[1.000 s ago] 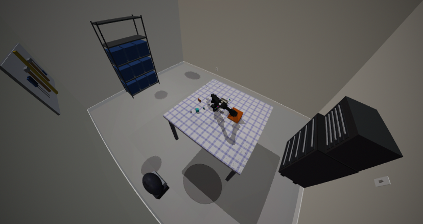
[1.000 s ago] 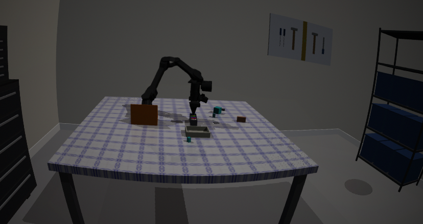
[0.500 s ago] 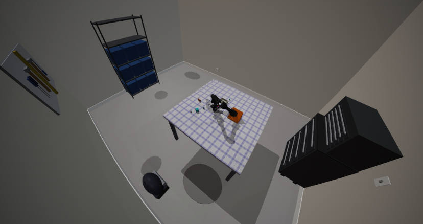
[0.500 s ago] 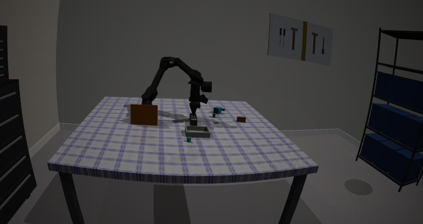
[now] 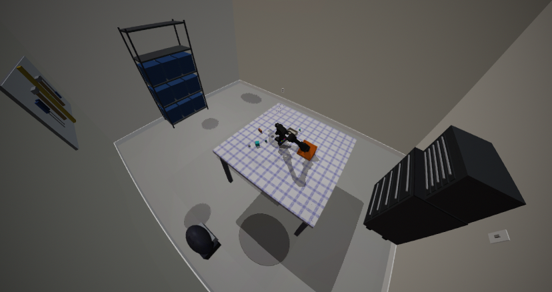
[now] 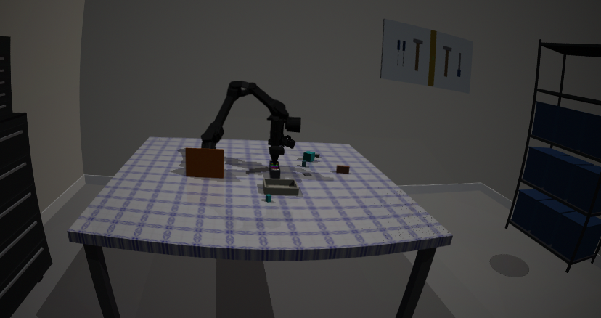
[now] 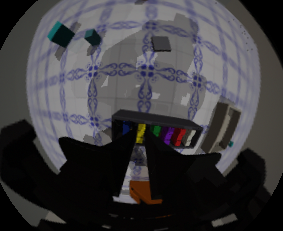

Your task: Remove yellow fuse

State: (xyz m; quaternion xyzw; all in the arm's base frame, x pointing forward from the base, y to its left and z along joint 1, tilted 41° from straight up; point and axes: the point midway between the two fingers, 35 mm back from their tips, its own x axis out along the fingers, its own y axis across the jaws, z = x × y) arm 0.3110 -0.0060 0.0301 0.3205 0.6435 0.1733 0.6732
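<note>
The yellow fuse lies 1 cm below my gripper tip. From my gripper tip the other things lie so: small grey piece (14 cm ahead, 4 cm to the right, 3 cm below); then grey tray (23 cm to the right, 3 cm below, 3 cm behind); then teal cube (22 cm ahead, 18 cm to the left, 1 cm below).
</note>
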